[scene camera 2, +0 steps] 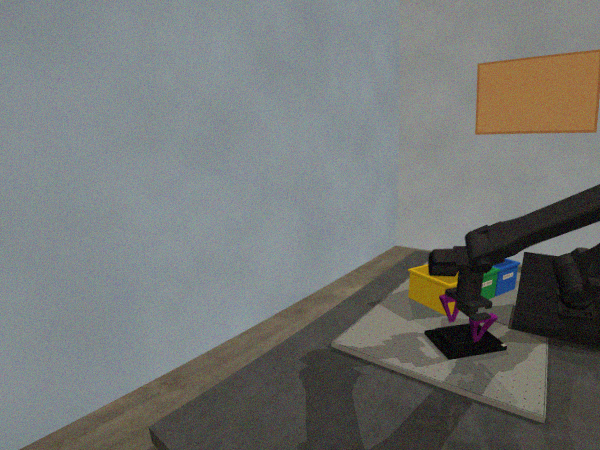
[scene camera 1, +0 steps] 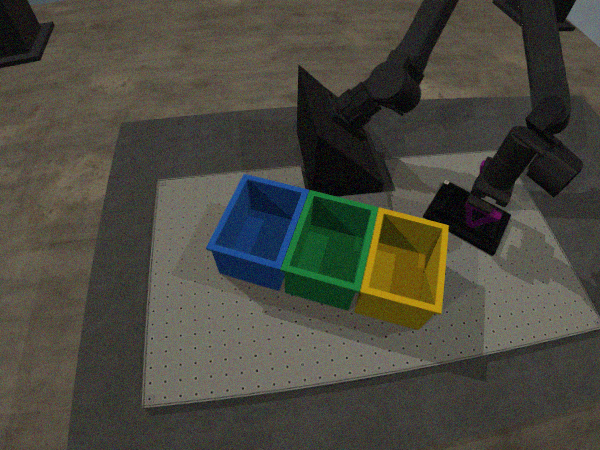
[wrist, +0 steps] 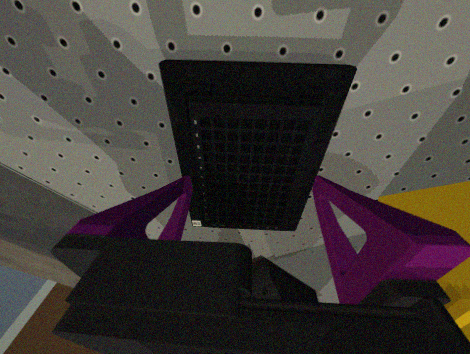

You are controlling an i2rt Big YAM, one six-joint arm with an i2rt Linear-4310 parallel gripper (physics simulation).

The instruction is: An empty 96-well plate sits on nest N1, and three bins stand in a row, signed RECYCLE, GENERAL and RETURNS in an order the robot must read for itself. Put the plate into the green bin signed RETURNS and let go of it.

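Where they show: gripper, fingertip midpoint: [scene camera 2: 463, 331] [scene camera 1: 475, 210] [wrist: 250, 182]; arm's base at its link origin: [scene camera 2: 574, 297] [scene camera 1: 342, 117].
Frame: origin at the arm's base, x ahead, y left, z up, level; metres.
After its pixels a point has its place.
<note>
The black 96-well plate [scene camera 1: 457, 212] {x 0.257, y 0.184, z -0.067 m} [wrist: 250, 165] {x 0.275, y 0.225, z -0.061 m} sits on the dark nest N1 [wrist: 260, 82] {x 0.318, y 0.259, z -0.076 m}; the two are hard to tell apart. My gripper [scene camera 1: 475, 206] {x 0.267, y 0.217, z -0.056 m} [scene camera 2: 464, 330] {x 0.267, y 0.217, z -0.056 m} [wrist: 250, 182] {x 0.267, y 0.217, z -0.056 m} is open and empty, pointing down low over the plate. In the wrist view its purple fingertips appear at the plate's two long sides, towards the end with the small white label; their exact height is unclear. The green bin [scene camera 1: 317, 295] {x 0.372, y -0.153, z -0.058 m} [scene camera 2: 489, 286] {x 0.223, y -0.091, z -0.040 m} stands in the middle of the row and looks empty. Its white sign shows in scene camera 2, too small to read.
The blue bin [scene camera 1: 247, 272] {x 0.308, y -0.264, z -0.046 m} [scene camera 2: 507, 284] {x 0.167, y -0.188, z -0.058 m} and the yellow bin [scene camera 1: 392, 310] {x 0.435, y -0.044, z -0.035 m} [scene camera 2: 427, 292] {x 0.397, y 0.049, z -0.040 m} [wrist: 425, 202] {x 0.354, y 0.074, z -0.071 m} flank the green one, yellow nearest the plate. A large black wedge-shaped body [scene camera 1: 330, 160] {x 0.138, y -0.070, z 0.018 m} [scene camera 2: 535, 300] {x 0.096, y 0.012, z -0.021 m} stands behind the bins. All rest on a perforated board [scene camera 1: 200, 350] {x 0.415, y -0.366, z -0.087 m} [scene camera 2: 520, 400] {x 0.131, y 0.388, z -0.087 m}.
</note>
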